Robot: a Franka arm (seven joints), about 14 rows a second.
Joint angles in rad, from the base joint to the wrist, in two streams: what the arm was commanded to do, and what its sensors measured. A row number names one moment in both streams.
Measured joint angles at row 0: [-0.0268 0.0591 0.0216 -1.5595 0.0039 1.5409 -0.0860]
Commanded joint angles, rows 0 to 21: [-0.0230 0.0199 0.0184 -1.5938 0.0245 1.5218 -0.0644]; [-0.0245 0.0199 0.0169 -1.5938 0.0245 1.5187 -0.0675]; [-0.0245 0.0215 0.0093 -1.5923 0.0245 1.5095 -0.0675]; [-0.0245 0.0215 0.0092 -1.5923 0.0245 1.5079 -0.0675]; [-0.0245 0.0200 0.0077 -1.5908 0.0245 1.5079 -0.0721]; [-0.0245 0.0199 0.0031 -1.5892 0.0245 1.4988 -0.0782]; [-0.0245 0.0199 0.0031 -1.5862 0.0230 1.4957 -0.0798]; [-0.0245 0.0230 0.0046 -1.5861 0.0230 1.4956 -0.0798]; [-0.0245 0.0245 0.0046 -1.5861 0.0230 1.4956 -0.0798]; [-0.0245 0.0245 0.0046 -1.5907 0.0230 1.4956 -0.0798]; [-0.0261 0.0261 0.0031 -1.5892 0.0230 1.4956 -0.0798]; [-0.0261 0.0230 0.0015 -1.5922 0.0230 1.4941 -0.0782]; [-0.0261 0.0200 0.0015 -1.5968 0.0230 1.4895 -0.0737]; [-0.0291 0.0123 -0.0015 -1.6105 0.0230 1.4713 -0.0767]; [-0.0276 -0.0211 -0.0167 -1.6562 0.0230 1.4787 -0.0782]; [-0.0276 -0.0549 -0.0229 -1.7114 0.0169 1.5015 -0.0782]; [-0.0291 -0.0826 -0.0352 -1.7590 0.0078 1.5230 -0.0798]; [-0.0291 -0.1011 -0.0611 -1.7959 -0.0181 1.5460 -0.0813]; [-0.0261 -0.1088 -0.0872 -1.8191 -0.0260 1.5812 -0.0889]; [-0.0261 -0.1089 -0.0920 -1.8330 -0.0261 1.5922 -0.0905]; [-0.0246 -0.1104 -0.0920 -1.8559 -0.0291 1.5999 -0.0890]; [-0.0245 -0.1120 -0.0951 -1.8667 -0.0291 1.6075 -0.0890]
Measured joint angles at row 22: [-0.0298 -0.0743 -0.0949 -1.7987 -0.0116 1.5675 -0.0885]
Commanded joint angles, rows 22 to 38: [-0.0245 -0.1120 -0.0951 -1.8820 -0.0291 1.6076 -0.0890]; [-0.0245 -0.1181 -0.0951 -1.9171 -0.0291 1.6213 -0.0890]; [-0.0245 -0.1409 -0.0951 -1.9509 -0.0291 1.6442 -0.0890]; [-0.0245 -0.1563 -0.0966 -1.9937 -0.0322 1.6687 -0.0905]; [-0.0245 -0.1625 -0.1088 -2.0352 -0.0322 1.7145 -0.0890]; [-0.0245 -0.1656 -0.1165 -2.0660 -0.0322 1.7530 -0.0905]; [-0.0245 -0.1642 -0.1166 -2.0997 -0.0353 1.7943 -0.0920]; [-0.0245 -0.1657 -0.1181 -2.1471 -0.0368 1.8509 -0.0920]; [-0.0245 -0.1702 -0.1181 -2.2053 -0.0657 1.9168 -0.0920]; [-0.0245 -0.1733 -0.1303 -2.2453 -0.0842 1.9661 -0.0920]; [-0.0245 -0.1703 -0.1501 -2.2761 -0.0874 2.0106 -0.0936]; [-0.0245 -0.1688 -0.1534 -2.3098 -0.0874 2.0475 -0.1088]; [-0.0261 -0.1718 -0.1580 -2.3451 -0.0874 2.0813 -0.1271]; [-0.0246 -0.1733 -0.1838 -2.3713 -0.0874 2.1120 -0.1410]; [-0.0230 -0.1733 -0.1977 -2.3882 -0.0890 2.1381 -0.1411]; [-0.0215 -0.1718 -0.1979 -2.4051 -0.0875 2.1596 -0.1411]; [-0.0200 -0.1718 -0.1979 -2.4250 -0.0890 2.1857 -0.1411]
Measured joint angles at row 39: [-0.0291 -0.1277 -0.1872 -2.3636 -0.0776 2.1332 -0.1207]
